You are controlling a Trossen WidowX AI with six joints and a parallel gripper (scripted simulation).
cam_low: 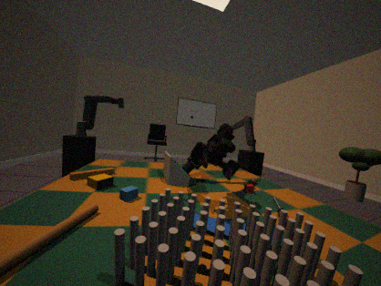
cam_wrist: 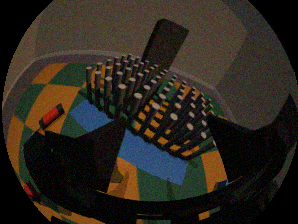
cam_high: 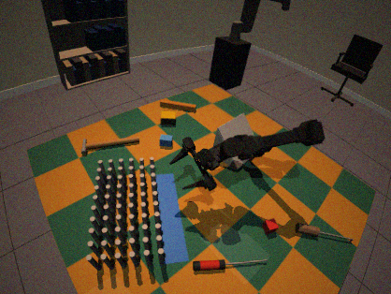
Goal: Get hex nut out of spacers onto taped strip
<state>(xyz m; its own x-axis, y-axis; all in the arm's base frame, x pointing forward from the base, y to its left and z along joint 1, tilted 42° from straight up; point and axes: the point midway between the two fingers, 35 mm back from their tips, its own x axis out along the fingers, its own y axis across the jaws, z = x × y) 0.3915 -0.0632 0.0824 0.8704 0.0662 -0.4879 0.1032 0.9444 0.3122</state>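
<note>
Right now the thin hook tool is 52 cm to the left of my gripper tip, 37 cm behind it and 15 cm below it. Round my gripper tip: blue taped strip 16 cm below, 4 cm ahead, 2 cm to the left; then red cube 31 cm to the left, 20 cm behind, 14 cm below; then blue cube 29 cm to the right, 17 cm behind, 14 cm below.
</note>
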